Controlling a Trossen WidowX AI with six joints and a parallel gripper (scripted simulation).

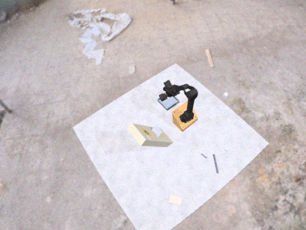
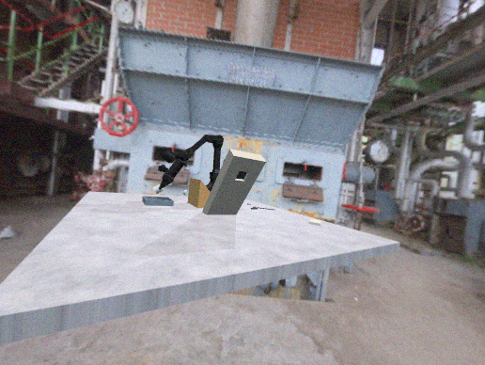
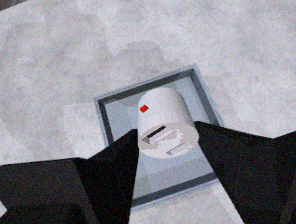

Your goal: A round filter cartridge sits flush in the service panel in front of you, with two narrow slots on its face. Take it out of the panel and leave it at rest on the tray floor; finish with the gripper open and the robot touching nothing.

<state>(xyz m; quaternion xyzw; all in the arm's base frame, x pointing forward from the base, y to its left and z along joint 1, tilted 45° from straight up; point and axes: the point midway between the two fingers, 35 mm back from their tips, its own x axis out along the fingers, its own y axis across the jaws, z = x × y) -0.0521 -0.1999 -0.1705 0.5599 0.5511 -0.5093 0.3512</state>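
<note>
Right now my gripper tip is right at the round filter cartridge. Round my gripper tip: tan tile (55 cm ahead, 76 cm to the left, 8 cm below); beige service panel (39 cm ahead, 27 cm to the left, 8 cm above); blue-grey tray (8 cm below).
</note>
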